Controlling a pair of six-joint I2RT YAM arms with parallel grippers.
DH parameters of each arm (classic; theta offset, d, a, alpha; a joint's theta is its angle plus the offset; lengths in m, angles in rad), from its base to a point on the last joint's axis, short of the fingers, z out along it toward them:
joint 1: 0 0.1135 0.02 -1.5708
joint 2: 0 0 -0.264 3.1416
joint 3: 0.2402 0 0.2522 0
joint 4: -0.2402 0 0.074 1.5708
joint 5: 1.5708 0 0 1.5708
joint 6: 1.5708 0.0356 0 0
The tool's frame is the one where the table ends.
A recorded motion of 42 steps. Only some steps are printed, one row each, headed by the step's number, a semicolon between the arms.
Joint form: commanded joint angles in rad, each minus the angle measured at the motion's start. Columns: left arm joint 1, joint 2, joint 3, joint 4, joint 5, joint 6; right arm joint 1, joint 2, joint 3, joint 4, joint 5, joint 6.
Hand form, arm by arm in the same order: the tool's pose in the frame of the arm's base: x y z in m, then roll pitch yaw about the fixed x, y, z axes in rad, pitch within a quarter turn. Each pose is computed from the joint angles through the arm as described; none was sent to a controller.
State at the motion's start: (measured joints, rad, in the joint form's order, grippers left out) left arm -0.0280 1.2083 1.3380 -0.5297 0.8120 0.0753; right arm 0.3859 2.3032 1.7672 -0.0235 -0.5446 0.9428
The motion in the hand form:
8: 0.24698 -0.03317 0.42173 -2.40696 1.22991 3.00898; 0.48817 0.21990 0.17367 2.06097 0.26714 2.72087
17: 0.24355 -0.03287 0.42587 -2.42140 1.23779 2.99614; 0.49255 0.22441 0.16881 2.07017 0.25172 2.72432
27: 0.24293 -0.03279 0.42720 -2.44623 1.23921 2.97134; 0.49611 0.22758 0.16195 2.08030 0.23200 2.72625
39: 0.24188 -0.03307 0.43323 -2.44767 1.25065 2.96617; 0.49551 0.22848 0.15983 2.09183 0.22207 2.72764
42: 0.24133 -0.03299 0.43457 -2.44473 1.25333 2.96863; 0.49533 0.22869 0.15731 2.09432 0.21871 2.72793
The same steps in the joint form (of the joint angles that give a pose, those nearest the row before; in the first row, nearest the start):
8: 0.0004 -0.0077 0.0225 -0.0080 0.0210 -0.0232; 0.0028 0.0445 0.0482 -0.0041 -0.0007 0.0128
17: 0.0011 -0.0148 0.0346 -0.0226 0.0195 -0.0179; 0.0075 0.0764 0.0897 -0.0271 -0.0004 0.0201
27: 0.0012 -0.0133 0.0437 -0.0364 0.0179 -0.0063; 0.0103 0.1065 0.1211 -0.0442 -0.0018 0.0295
39: 0.0002 -0.0100 0.0673 -0.0452 0.0210 -0.0064; 0.0124 0.1102 0.1243 -0.0578 0.0012 0.0312
42: 0.0006 -0.0106 0.0714 -0.0463 0.0221 -0.0079; 0.0129 0.1135 0.1212 -0.0547 0.0014 0.0324

